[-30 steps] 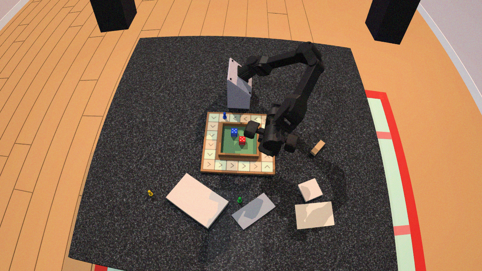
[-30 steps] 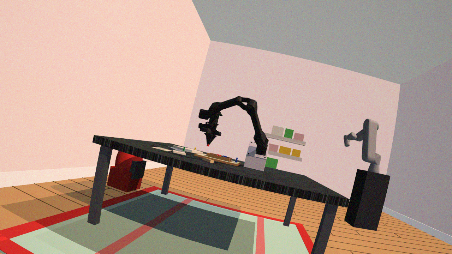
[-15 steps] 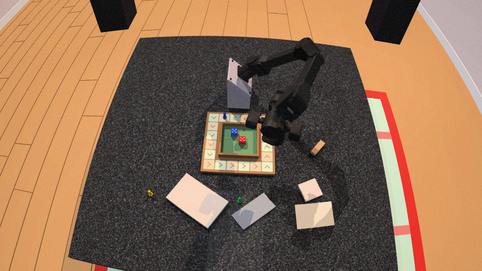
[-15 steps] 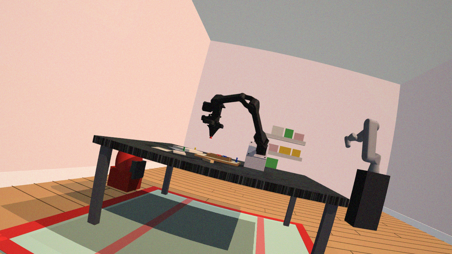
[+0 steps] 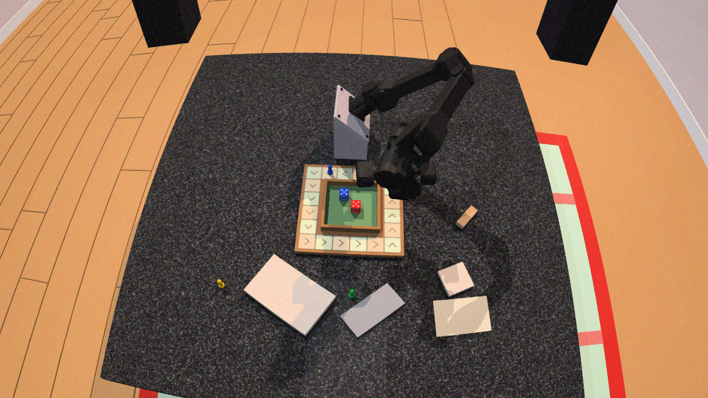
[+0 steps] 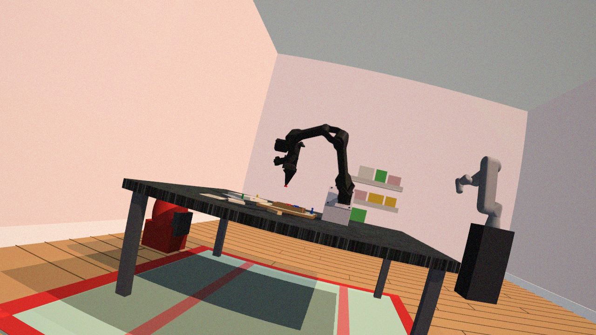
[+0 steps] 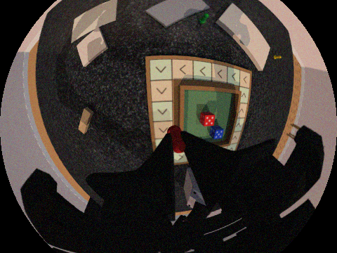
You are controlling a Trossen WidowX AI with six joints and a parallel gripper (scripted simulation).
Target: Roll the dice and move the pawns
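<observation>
The blue pawn lies 150 mm behind my gripper tip, 160 mm to the right of it and 100 mm below it. From my gripper tip the other things lie so: small wooden block: 10 mm behind, 230 mm to the left, 120 mm below; then red pawn: 10 mm above; then green pawn: 220 mm ahead, 100 mm to the right, 120 mm below.
</observation>
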